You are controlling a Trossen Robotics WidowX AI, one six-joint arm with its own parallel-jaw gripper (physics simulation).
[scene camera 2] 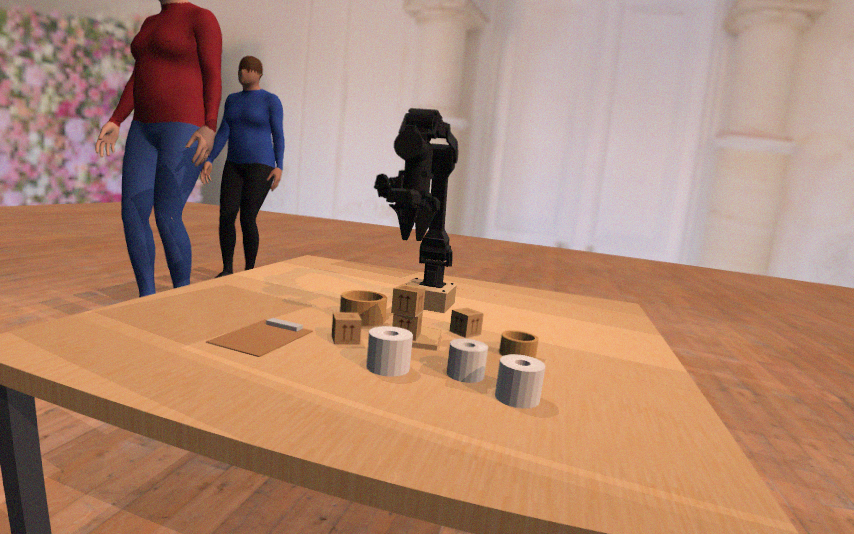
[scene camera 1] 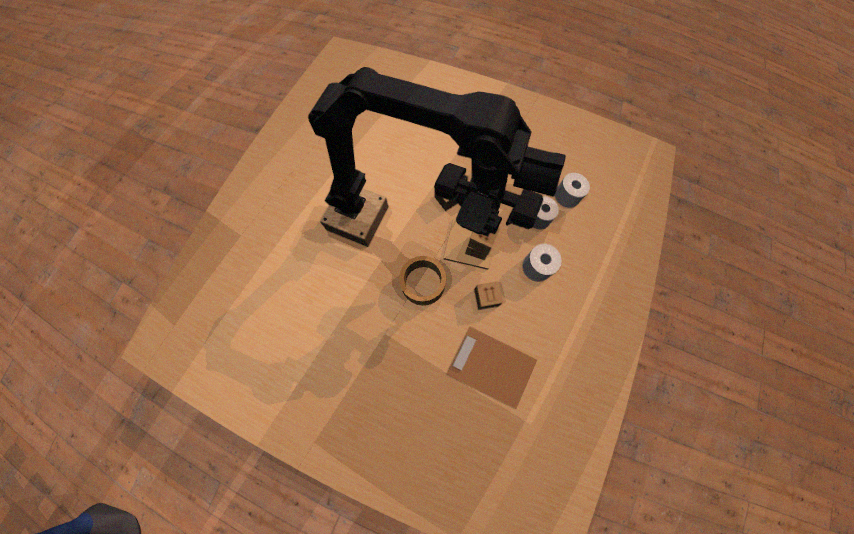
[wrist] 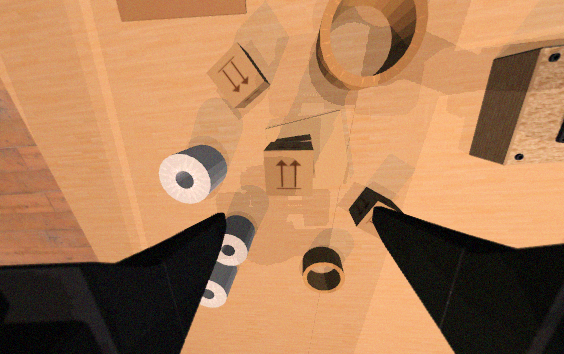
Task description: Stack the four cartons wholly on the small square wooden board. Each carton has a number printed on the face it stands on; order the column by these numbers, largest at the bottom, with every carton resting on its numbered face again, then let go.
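Places are measured from the arm's base along level axes (x back, y right, z up), in centimetres.
Pixels of known places: gripper, fingertip midpoint: point(scene camera 2: 412, 240) point(wrist: 299, 216); arm's base, link origin: point(scene camera 2: 432, 284) point(scene camera 1: 350, 205).
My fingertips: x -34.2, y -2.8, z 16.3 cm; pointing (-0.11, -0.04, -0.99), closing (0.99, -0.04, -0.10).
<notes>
Ahead of a thing's pixels: the offset from my fingertips to its top centre.
Two cartons stand stacked on the square wooden board {dx +1.4, dy -1.8, dz -20.8 cm} point(scene camera 1: 455, 250) point(scene camera 2: 428, 345) point(wrist: 334, 135). The upper carton {dx -1.3, dy -0.8, dz -10.0 cm} point(scene camera 2: 408, 301) point(wrist: 289, 172) sits upright, slightly twisted on the lower carton {dx -0.9, dy -1.0, dz -15.4 cm} point(scene camera 2: 407, 326). In scene camera 1 the arm partly covers the stack. A third carton {dx -7.8, dy +10.4, dz -16.6 cm} point(scene camera 1: 489, 294) point(scene camera 2: 347, 328) point(wrist: 237, 77) stands off the board, near the large ring. A fourth carton {dx +12.1, dy -11.7, dz -16.6 cm} point(scene camera 2: 466, 321) point(wrist: 364, 205) stands off the board on the other side, partly behind a fingertip in the wrist view. My gripper point(scene camera 2: 413, 238) point(wrist: 299, 216) is open and empty, above the stack and clear of it. The numbered faces are hidden.
Three white rolls {dx -17.5, dy -2.9, dz -15.2 cm} point(scene camera 1: 542, 262) point(scene camera 2: 389, 352) point(wrist: 214, 160) stand beyond the board. A large wooden ring {dx +8.5, dy +13.4, dz -16.1 cm} point(scene camera 1: 423, 299) point(scene camera 2: 371, 314) point(wrist: 327, 70) is near the board; a small ring {dx +3.4, dy -25.1, dz -17.8 cm} point(scene camera 2: 518, 347) point(wrist: 322, 256) stands near the rolls. A flat brown panel {dx -15.5, dy +25.9, dz -20.8 cm} point(scene camera 1: 497, 371) point(scene camera 2: 258, 338) point(wrist: 182, 7) bears a grey strip.
</notes>
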